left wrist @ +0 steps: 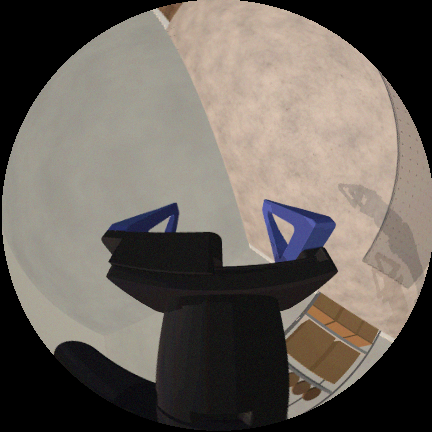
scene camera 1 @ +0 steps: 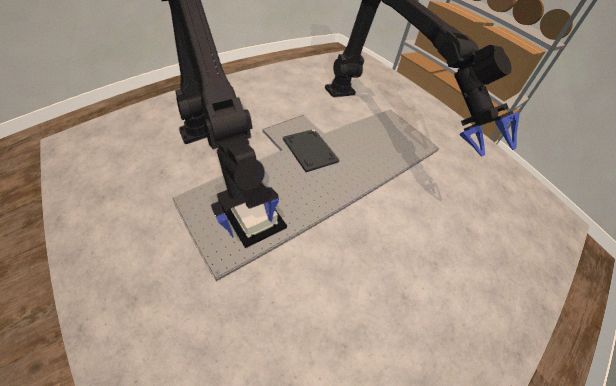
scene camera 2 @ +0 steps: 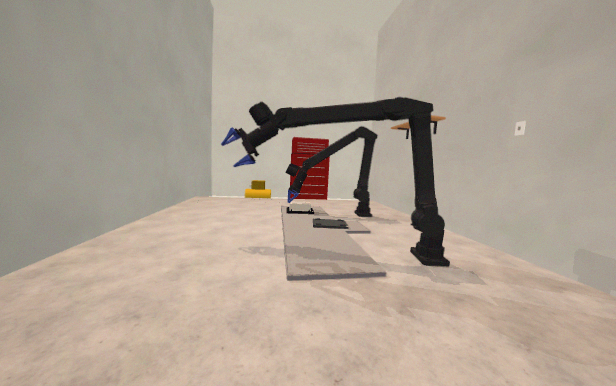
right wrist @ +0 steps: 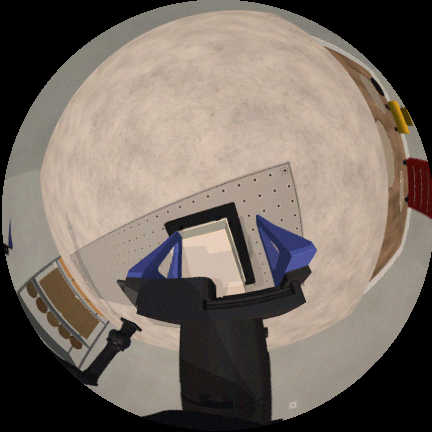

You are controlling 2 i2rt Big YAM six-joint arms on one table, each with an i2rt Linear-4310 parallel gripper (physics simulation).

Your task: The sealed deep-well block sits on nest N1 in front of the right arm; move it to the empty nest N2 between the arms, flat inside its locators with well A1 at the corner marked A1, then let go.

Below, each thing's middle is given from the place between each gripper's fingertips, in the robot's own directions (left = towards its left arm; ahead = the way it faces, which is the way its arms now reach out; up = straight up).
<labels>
I see my right gripper 7 cm past the cream block (scene camera 1: 254, 220), 3 cm to the right of it and 2 cm above it. Also, from my right hand: dark flat plate (scene camera 1: 304, 146) 31 cm to the left, 20 cm behind, 5 cm below.
I see the dark flat plate 440 mm behind my left hand, 180 mm to the right of it and 300 mm below it. Round my left hand: cream block: 310 mm behind, 460 mm to the right, 270 mm below.
</labels>
